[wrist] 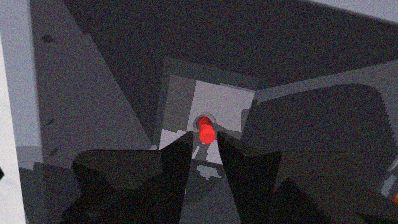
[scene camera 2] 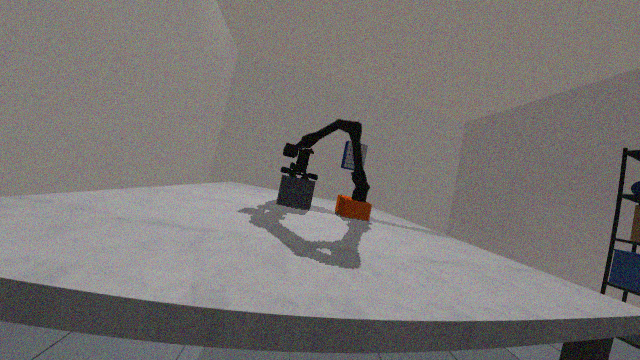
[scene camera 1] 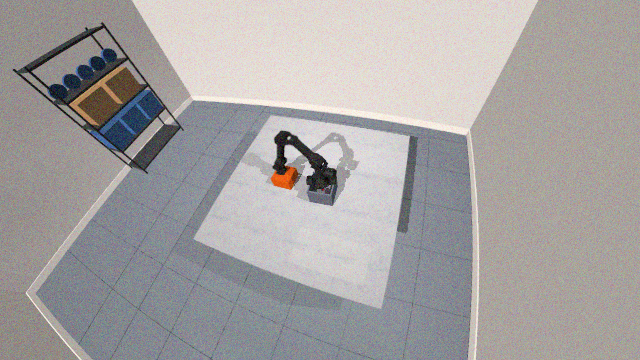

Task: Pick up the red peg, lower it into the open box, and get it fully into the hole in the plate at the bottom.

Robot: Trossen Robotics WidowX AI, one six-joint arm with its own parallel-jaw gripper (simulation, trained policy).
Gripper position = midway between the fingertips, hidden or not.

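Observation:
The wrist view gives me my gripper (wrist: 205,135) and a plate (wrist: 227,108). Scene camera 2 doesn't show the plate, since it's hidden there by a grey box.

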